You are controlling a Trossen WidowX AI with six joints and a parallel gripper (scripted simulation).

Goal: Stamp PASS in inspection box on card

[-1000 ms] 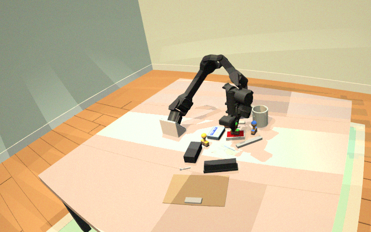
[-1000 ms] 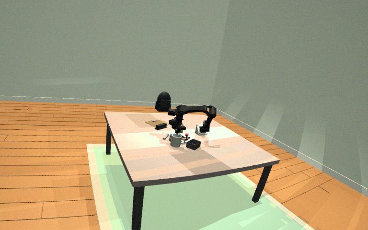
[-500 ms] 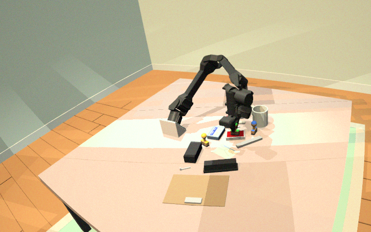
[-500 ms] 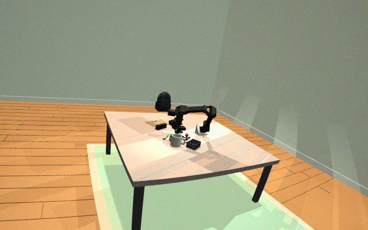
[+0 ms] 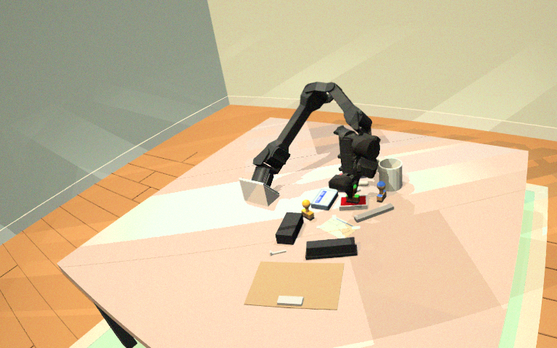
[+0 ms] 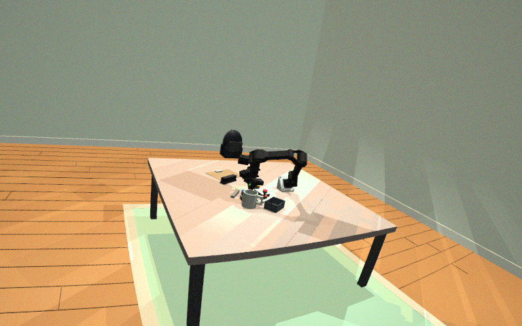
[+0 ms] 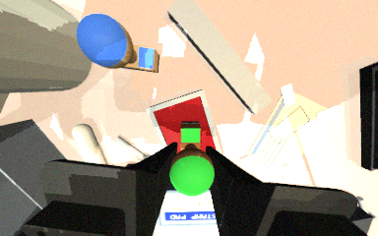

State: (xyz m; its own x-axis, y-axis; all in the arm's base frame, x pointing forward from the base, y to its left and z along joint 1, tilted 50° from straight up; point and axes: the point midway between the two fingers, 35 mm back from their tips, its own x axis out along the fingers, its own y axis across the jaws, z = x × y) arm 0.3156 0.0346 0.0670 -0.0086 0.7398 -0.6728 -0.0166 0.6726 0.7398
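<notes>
The green-knobbed stamp is right at my gripper tip. The rest, counted from my gripper tip: grey bar 8 cm ahead, 3 cm below, 2 cm to the right; then red-knobbed stamp 7 cm behind, 6 cm to the left, 2 cm below; then red ink pad 3 cm below.
</notes>
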